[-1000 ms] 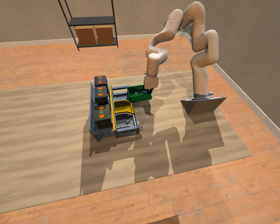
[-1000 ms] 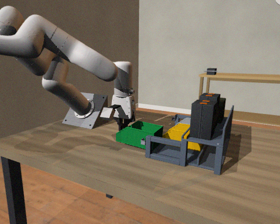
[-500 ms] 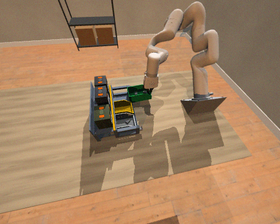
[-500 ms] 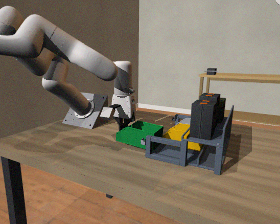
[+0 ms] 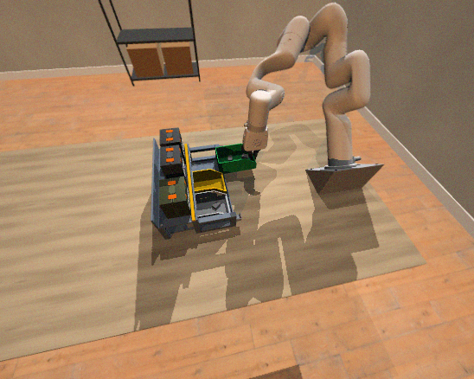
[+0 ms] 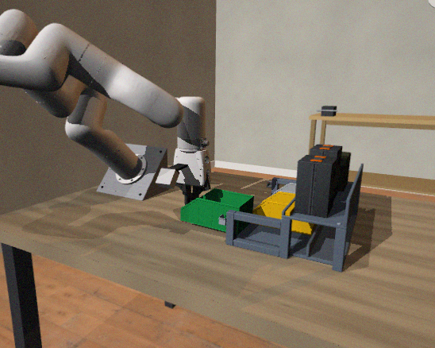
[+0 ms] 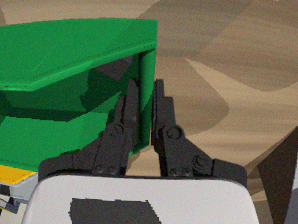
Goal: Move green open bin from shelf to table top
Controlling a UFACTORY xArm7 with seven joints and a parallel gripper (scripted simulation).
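Right now my hand is 8 cm short of the green open bin and 1 cm above it. The rest, counted from my hand: yellow bin 24 cm ahead, 10 cm to the left, 2 cm below; then grey bin 25 cm ahead, 22 cm to the left, 2 cm below.
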